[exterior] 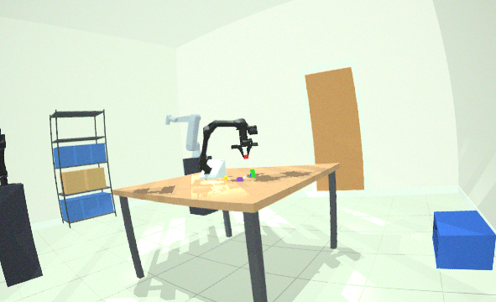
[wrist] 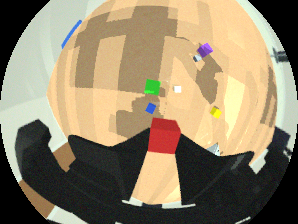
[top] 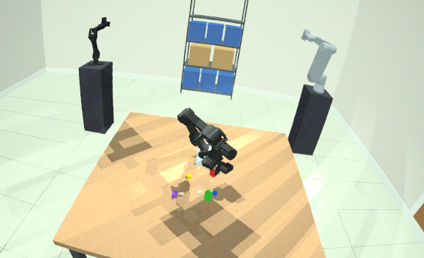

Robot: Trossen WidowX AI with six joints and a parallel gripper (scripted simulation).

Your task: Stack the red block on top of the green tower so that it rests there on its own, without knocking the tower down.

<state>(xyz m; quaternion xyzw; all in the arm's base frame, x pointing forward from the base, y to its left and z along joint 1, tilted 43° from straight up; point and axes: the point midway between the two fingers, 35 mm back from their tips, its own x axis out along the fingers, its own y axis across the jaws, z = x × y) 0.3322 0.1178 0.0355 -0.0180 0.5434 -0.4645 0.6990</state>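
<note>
Right now the blue block is 130 mm below my gripper tip, 30 mm to the left of it and 10 mm ahead of it. Round my gripper tip: white block (130 mm below, 60 mm to the right, 20 mm ahead); red block (10 mm above); yellow block (130 mm to the right, 130 mm below, 100 mm behind).
</note>
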